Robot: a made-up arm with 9 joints. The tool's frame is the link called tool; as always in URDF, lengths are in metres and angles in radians. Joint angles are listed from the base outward.
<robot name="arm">
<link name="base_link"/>
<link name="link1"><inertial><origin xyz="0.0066 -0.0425 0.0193"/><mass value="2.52"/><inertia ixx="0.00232" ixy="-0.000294" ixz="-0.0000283" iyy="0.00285" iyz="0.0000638" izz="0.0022"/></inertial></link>
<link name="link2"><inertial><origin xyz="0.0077 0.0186 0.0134"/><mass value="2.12"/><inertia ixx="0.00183" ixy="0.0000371" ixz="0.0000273" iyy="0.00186" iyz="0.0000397" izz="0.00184"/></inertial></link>
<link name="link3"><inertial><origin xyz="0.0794 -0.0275 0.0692"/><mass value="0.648"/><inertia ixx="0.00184" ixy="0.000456" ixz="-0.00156" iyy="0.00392" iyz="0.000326" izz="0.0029"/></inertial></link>
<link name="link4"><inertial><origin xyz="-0.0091 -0.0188 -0.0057"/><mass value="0.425"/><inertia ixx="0.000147" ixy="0" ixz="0" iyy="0.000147" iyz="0" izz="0.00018"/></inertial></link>
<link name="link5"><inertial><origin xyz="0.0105 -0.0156 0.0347"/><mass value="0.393"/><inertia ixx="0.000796" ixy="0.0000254" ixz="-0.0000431" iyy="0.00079" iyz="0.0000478" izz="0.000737"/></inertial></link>
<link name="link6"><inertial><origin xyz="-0.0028 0.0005 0.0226"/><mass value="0.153"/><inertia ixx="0.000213" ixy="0" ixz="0.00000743" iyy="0.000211" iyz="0" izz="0.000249"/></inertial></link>
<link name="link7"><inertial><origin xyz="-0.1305 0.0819 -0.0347"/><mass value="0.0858"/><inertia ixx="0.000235" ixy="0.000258" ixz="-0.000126" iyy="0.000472" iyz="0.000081" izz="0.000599"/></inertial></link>
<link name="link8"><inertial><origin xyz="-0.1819 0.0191 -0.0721"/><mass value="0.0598"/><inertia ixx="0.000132" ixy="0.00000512" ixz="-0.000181" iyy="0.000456" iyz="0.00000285" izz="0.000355"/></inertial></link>
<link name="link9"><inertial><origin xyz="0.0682 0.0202 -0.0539"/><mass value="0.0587"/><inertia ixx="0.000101" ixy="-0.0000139" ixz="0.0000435" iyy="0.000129" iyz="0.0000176" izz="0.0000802"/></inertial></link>
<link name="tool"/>
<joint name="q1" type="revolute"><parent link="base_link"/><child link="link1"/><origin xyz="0.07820 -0.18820 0.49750" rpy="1.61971 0.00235 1.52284"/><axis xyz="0 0 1"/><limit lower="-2.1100" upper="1.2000"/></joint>
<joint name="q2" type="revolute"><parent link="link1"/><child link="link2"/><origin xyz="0.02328 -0.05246 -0.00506" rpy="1.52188 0.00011 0.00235"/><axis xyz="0 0 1"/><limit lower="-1.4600" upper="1.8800"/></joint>
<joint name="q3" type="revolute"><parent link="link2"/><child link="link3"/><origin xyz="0.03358 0.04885 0.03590" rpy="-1.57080 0.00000 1.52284"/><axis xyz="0 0 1"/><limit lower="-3.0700" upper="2.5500"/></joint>
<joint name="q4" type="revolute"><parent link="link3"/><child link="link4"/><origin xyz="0.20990 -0.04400 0.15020" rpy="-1.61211 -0.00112 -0.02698"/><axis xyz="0 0 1"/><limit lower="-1.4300" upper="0.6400"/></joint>
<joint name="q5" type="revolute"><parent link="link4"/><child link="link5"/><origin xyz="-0.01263 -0.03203 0.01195" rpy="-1.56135 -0.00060 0.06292"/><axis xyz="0 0 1"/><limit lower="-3.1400" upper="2.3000"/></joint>
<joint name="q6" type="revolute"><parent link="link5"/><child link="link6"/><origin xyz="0.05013 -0.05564 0.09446" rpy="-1.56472 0.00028 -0.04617"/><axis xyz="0 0 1"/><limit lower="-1.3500" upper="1.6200"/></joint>
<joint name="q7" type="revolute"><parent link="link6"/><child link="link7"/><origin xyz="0.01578 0.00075 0.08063" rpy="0.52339 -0.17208 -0.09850"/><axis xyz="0 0 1"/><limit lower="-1.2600" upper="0.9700"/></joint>
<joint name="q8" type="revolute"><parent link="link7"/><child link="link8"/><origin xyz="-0.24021 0.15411 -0.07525" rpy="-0.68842 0.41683 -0.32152"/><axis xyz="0 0 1"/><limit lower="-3.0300" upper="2.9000"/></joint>
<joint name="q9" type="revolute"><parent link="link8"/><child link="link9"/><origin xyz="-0.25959 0.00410 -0.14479" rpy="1.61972 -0.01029 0.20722"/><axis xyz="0 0 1"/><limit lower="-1.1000" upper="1.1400"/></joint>
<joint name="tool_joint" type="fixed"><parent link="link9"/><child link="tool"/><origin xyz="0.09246 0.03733 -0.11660" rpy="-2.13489 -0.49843 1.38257"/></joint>
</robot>
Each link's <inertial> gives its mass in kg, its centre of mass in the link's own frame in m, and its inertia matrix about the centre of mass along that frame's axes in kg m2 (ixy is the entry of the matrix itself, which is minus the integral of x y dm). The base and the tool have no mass. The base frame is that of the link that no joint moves.
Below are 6 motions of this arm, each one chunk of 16 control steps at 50 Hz.
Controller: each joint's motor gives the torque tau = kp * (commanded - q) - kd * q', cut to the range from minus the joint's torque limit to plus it. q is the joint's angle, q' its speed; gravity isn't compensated. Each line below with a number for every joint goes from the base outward.
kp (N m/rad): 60 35 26 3.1 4.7 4 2.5 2.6 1.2
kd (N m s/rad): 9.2 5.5 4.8 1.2 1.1 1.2 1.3 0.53 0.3
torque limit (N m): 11 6.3 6.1 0.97 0.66 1.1 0.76 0.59 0.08
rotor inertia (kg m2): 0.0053 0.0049 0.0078 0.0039 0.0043 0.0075 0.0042 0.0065 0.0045
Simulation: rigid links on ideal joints. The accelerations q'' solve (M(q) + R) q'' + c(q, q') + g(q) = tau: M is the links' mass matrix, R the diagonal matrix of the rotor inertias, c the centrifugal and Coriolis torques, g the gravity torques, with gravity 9.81 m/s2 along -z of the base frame. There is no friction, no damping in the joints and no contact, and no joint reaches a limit. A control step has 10 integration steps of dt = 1/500 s. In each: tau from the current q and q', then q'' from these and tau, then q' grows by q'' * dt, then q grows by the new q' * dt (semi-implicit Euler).
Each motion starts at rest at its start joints. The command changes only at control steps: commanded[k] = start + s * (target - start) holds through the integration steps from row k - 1 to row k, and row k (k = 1, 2, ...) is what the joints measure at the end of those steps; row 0 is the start. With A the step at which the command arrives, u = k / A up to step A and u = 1 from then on. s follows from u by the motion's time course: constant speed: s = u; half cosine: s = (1 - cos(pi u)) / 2; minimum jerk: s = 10 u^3 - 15 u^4 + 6 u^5; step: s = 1 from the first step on.
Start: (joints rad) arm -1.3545 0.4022 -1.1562 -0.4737 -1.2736 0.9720 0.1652 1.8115 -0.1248
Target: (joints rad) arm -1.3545 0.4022 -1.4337 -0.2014 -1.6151 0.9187 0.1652 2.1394 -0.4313
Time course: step
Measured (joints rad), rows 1 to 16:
1: -1.3510 0.3963 -1.1739 -0.4720 -1.2916 0.9763 0.1707 1.8243 -0.1270
2: -1.3408 0.3923 -1.2004 -0.4666 -1.3189 0.9783 0.1734 1.8456 -0.1348
3: -1.3290 0.3891 -1.2280 -0.4590 -1.3449 0.9775 0.1742 1.8665 -0.1499
4: -1.3175 0.3864 -1.2540 -0.4504 -1.3690 0.9752 0.1742 1.8852 -0.1708
5: -1.3071 0.3843 -1.2777 -0.4416 -1.3914 0.9725 0.1739 1.9018 -0.1928
6: -1.2980 0.3826 -1.2989 -0.4333 -1.4118 0.9697 0.1734 1.9166 -0.2138
7: -1.2901 0.3814 -1.3177 -0.4255 -1.4306 0.9671 0.1730 1.9299 -0.2333
8: -1.2835 0.3805 -1.3343 -0.4183 -1.4477 0.9649 0.1727 1.9421 -0.2513
9: -1.2778 0.3799 -1.3490 -0.4117 -1.4633 0.9629 0.1726 1.9532 -0.2677
10: -1.2731 0.3795 -1.3620 -0.4056 -1.4776 0.9612 0.1725 1.9632 -0.2826
11: -1.2690 0.3793 -1.3734 -0.4001 -1.4906 0.9598 0.1725 1.9724 -0.2963
12: -1.2656 0.3792 -1.3834 -0.3950 -1.5025 0.9586 0.1726 1.9808 -0.3087
13: -1.2628 0.3793 -1.3923 -0.3904 -1.5133 0.9575 0.1727 1.9883 -0.3201
14: -1.2604 0.3794 -1.4001 -0.3861 -1.5232 0.9566 0.1729 1.9952 -0.3304
15: -1.2584 0.3795 -1.4070 -0.3821 -1.5323 0.9559 0.1731 2.0013 -0.3399
16: -1.2567 0.3797 -1.4131 -0.3785 -1.5406 0.9552 0.1733 2.0069 -0.3485

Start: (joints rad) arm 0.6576 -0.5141 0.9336 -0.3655 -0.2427 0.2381 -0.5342 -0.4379 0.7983
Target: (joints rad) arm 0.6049 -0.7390 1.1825 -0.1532 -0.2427 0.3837 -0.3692 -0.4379 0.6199
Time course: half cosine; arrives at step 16
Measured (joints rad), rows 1 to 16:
1: 0.6533 -0.5099 0.9313 -0.3655 -0.2460 0.2402 -0.5345 -0.4355 0.7995
2: 0.6487 -0.5040 0.9280 -0.3651 -0.2469 0.2418 -0.5340 -0.4338 0.8010
3: 0.6443 -0.4990 0.9257 -0.3645 -0.2460 0.2434 -0.5327 -0.4336 0.8018
4: 0.6400 -0.4957 0.9249 -0.3636 -0.2443 0.2452 -0.5306 -0.4344 0.8016
5: 0.6358 -0.4946 0.9260 -0.3621 -0.2422 0.2476 -0.5279 -0.4356 0.8002
6: 0.6315 -0.4959 0.9291 -0.3599 -0.2400 0.2507 -0.5246 -0.4370 0.7977
7: 0.6272 -0.4997 0.9342 -0.3568 -0.2379 0.2545 -0.5207 -0.4382 0.7940
8: 0.6228 -0.5058 0.9414 -0.3528 -0.2360 0.2590 -0.5164 -0.4393 0.7893
9: 0.6182 -0.5141 0.9505 -0.3480 -0.2344 0.2643 -0.5116 -0.4401 0.7835
10: 0.6137 -0.5243 0.9613 -0.3423 -0.2331 0.2701 -0.5064 -0.4408 0.7768
11: 0.6091 -0.5360 0.9734 -0.3359 -0.2321 0.2765 -0.5010 -0.4412 0.7694
12: 0.6045 -0.5487 0.9864 -0.3288 -0.2316 0.2832 -0.4954 -0.4413 0.7613
13: 0.6001 -0.5620 1.0000 -0.3213 -0.2315 0.2901 -0.4897 -0.4413 0.7529
14: 0.5959 -0.5754 1.0137 -0.3136 -0.2318 0.2972 -0.4841 -0.4410 0.7445
15: 0.5921 -0.5883 1.0270 -0.3059 -0.2324 0.3041 -0.4785 -0.4405 0.7361
16: 0.5886 -0.6003 1.0395 -0.2983 -0.2334 0.3109 -0.4732 -0.4398 0.7282

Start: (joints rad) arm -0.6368 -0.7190 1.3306 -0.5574 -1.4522 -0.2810 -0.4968 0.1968 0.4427
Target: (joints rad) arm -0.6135 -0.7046 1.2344 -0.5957 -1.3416 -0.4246 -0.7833 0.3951 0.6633
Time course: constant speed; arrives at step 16
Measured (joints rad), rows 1 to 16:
1: -0.6366 -0.7213 1.3265 -0.5593 -1.4537 -0.2816 -0.4962 0.1971 0.4429
2: -0.6368 -0.7253 1.3192 -0.5632 -1.4542 -0.2815 -0.4940 0.1984 0.4434
3: -0.6370 -0.7295 1.3111 -0.5680 -1.4533 -0.2802 -0.4906 0.2016 0.4447
4: -0.6371 -0.7336 1.3027 -0.5733 -1.4513 -0.2779 -0.4864 0.2068 0.4469
5: -0.6370 -0.7375 1.2944 -0.5788 -1.4483 -0.2750 -0.4817 0.2137 0.4499
6: -0.6368 -0.7411 1.2861 -0.5843 -1.4447 -0.2718 -0.4770 0.2221 0.4539
7: -0.6364 -0.7443 1.2779 -0.5897 -1.4404 -0.2686 -0.4724 0.2317 0.4587
8: -0.6359 -0.7472 1.2699 -0.5950 -1.4357 -0.2656 -0.4681 0.2421 0.4642
9: -0.6354 -0.7497 1.2620 -0.6001 -1.4306 -0.2629 -0.4643 0.2531 0.4705
10: -0.6347 -0.7519 1.2542 -0.6051 -1.4252 -0.2607 -0.4610 0.2645 0.4775
11: -0.6340 -0.7538 1.2466 -0.6099 -1.4195 -0.2590 -0.4583 0.2763 0.4851
12: -0.6332 -0.7553 1.2391 -0.6146 -1.4137 -0.2578 -0.4560 0.2883 0.4933
13: -0.6324 -0.7566 1.2317 -0.6191 -1.4077 -0.2574 -0.4544 0.3003 0.5019
14: -0.6314 -0.7576 1.2244 -0.6234 -1.4017 -0.2575 -0.4532 0.3124 0.5111
15: -0.6305 -0.7583 1.2172 -0.6276 -1.3955 -0.2581 -0.4527 0.3246 0.5207
16: -0.6295 -0.7589 1.2101 -0.6317 -1.3892 -0.2594 -0.4529 0.3368 0.5307

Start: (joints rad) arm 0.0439 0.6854 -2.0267 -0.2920 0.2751 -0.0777 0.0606 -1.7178 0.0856
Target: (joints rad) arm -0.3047 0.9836 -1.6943 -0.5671 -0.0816 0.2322 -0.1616 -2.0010 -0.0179
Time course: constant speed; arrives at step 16
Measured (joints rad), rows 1 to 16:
1: 0.0425 0.6884 -2.0216 -0.2908 0.2769 -0.0783 0.0616 -1.7217 0.0846
2: 0.0387 0.6929 -2.0132 -0.2885 0.2777 -0.0799 0.0616 -1.7305 0.0826
3: 0.0327 0.6991 -2.0032 -0.2860 0.2769 -0.0815 0.0604 -1.7420 0.0801
4: 0.0247 0.7067 -1.9921 -0.2839 0.2745 -0.0826 0.0580 -1.7550 0.0773
5: 0.0150 0.7158 -1.9800 -0.2824 0.2704 -0.0829 0.0547 -1.7689 0.0743
6: 0.0039 0.7260 -1.9671 -0.2817 0.2649 -0.0824 0.0505 -1.7832 0.0712
7: -0.0084 0.7373 -1.9535 -0.2818 0.2579 -0.0808 0.0458 -1.7979 0.0679
8: -0.0217 0.7495 -1.9393 -0.2828 0.2496 -0.0782 0.0404 -1.8129 0.0645
9: -0.0360 0.7625 -1.9246 -0.2847 0.2401 -0.0746 0.0345 -1.8279 0.0610
10: -0.0510 0.7762 -1.9094 -0.2875 0.2295 -0.0699 0.0282 -1.8431 0.0573
11: -0.0668 0.7905 -1.8938 -0.2911 0.2179 -0.0643 0.0215 -1.8584 0.0536
12: -0.0831 0.8053 -1.8779 -0.2955 0.2053 -0.0577 0.0144 -1.8738 0.0497
13: -0.0998 0.8206 -1.8618 -0.3008 0.1919 -0.0502 0.0069 -1.8893 0.0457
14: -0.1171 0.8364 -1.8454 -0.3068 0.1778 -0.0418 -0.0008 -1.9048 0.0415
15: -0.1346 0.8525 -1.8288 -0.3135 0.1629 -0.0326 -0.0089 -1.9204 0.0373
16: -0.1525 0.8689 -1.8121 -0.3210 0.1474 -0.0226 -0.0173 -1.9361 0.0330

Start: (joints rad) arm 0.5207 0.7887 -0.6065 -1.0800 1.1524 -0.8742 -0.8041 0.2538 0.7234
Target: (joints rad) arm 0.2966 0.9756 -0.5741 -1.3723 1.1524 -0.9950 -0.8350 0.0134 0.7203
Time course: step
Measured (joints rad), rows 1 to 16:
1: 0.5050 0.7977 -0.6137 -1.0862 1.1552 -0.8815 -0.8039 0.2430 0.7223
2: 0.4813 0.8181 -0.6168 -1.0964 1.1546 -0.8899 -0.8045 0.2234 0.7210
3: 0.4568 0.8397 -0.6168 -1.1083 1.1522 -0.8994 -0.8073 0.2020 0.7202
4: 0.4340 0.8594 -0.6152 -1.1205 1.1490 -0.9102 -0.8122 0.1807 0.7197
5: 0.4138 0.8765 -0.6127 -1.1321 1.1454 -0.9220 -0.8187 0.1598 0.7193
6: 0.3962 0.8912 -0.6101 -1.1428 1.1416 -0.9348 -0.8264 0.1396 0.7188
7: 0.3810 0.9036 -0.6077 -1.1527 1.1379 -0.9480 -0.8350 0.1201 0.7183
8: 0.3681 0.9143 -0.6055 -1.1617 1.1342 -0.9614 -0.8443 0.1015 0.7177
9: 0.3571 0.9233 -0.6036 -1.1701 1.1307 -0.9748 -0.8539 0.0839 0.7172
10: 0.3478 0.9310 -0.6020 -1.1778 1.1274 -0.9880 -0.8637 0.0673 0.7166
11: 0.3399 0.9375 -0.6007 -1.1850 1.1243 -1.0007 -0.8736 0.0518 0.7161
12: 0.3333 0.9431 -0.5996 -1.1917 1.1215 -1.0129 -0.8833 0.0375 0.7156
13: 0.3276 0.9479 -0.5988 -1.1980 1.1190 -1.0245 -0.8929 0.0244 0.7152
14: 0.3229 0.9520 -0.5982 -1.2039 1.1168 -1.0354 -0.9022 0.0124 0.7149
15: 0.3188 0.9555 -0.5977 -1.2096 1.1148 -1.0457 -0.9112 0.0015 0.7146
16: 0.3154 0.9585 -0.5974 -1.2150 1.1131 -1.0552 -0.9200 -0.0083 0.7144

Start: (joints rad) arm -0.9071 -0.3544 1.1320 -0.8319 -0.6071 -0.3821 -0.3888 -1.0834 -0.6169
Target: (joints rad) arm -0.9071 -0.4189 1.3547 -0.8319 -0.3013 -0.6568 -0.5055 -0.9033 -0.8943
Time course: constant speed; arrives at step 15
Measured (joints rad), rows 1 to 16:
1: -0.9052 -0.3592 1.1301 -0.8338 -0.6082 -0.3826 -0.3870 -1.0842 -0.6180
2: -0.9037 -0.3670 1.1271 -0.8371 -0.6072 -0.3807 -0.3833 -1.0831 -0.6204
3: -0.9024 -0.3757 1.1252 -0.8414 -0.6042 -0.3774 -0.3785 -1.0791 -0.6237
4: -0.9012 -0.3842 1.1247 -0.8462 -0.5996 -0.3737 -0.3730 -1.0726 -0.6283
5: -0.9001 -0.3925 1.1257 -0.8516 -0.5937 -0.3701 -0.3672 -1.0643 -0.6340
6: -0.8990 -0.4003 1.1282 -0.8573 -0.5866 -0.3669 -0.3613 -1.0546 -0.6408
7: -0.8981 -0.4076 1.1321 -0.8633 -0.5784 -0.3644 -0.3553 -1.0439 -0.6487
8: -0.8972 -0.4145 1.1372 -0.8694 -0.5693 -0.3626 -0.3496 -1.0324 -0.6575
9: -0.8965 -0.4211 1.1433 -0.8755 -0.5592 -0.3619 -0.3440 -1.0205 -0.6671
10: -0.8958 -0.4273 1.1504 -0.8815 -0.5483 -0.3620 -0.3388 -1.0082 -0.6776
11: -0.8953 -0.4331 1.1584 -0.8875 -0.5366 -0.3632 -0.3340 -0.9957 -0.6888
12: -0.8948 -0.4388 1.1671 -0.8933 -0.5242 -0.3653 -0.3295 -0.9829 -0.7006
13: -0.8944 -0.4441 1.1765 -0.8989 -0.5111 -0.3685 -0.3255 -0.9701 -0.7129
14: -0.8940 -0.4493 1.1865 -0.9043 -0.4973 -0.3725 -0.3219 -0.9571 -0.7258
15: -0.8938 -0.4543 1.1970 -0.9095 -0.4830 -0.3775 -0.3187 -0.9442 -0.7391
16: -0.8935 -0.4587 1.2071 -0.9140 -0.4696 -0.3826 -0.3162 -0.9316 -0.7521

